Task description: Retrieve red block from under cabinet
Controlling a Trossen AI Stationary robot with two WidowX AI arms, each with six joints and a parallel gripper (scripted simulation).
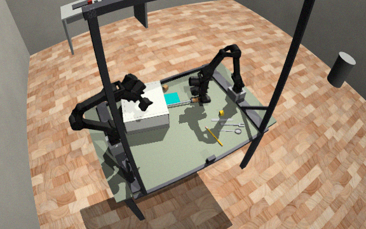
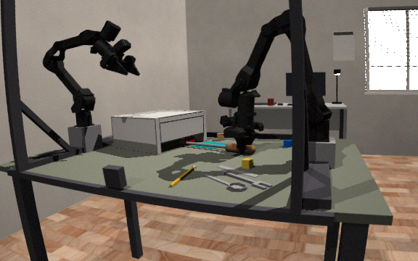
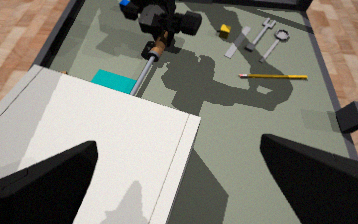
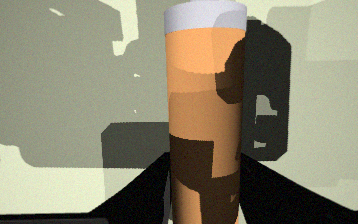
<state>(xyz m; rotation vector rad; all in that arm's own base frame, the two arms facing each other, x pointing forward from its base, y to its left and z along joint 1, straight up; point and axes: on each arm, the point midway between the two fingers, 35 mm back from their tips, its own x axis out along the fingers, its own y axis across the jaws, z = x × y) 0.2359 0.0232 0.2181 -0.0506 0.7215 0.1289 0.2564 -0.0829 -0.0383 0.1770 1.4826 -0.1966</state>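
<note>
My right gripper is now 130 mm to the right of the hook tool, 70 mm short of it and 20 mm above it. Also, from my right hand: teal square: 170 mm to the left, 110 mm ahead, 30 mm below; blue cube: 140 mm to the right, 130 mm ahead, 20 mm below; yellow cube: 170 mm behind, 50 mm to the right, 20 mm below.
</note>
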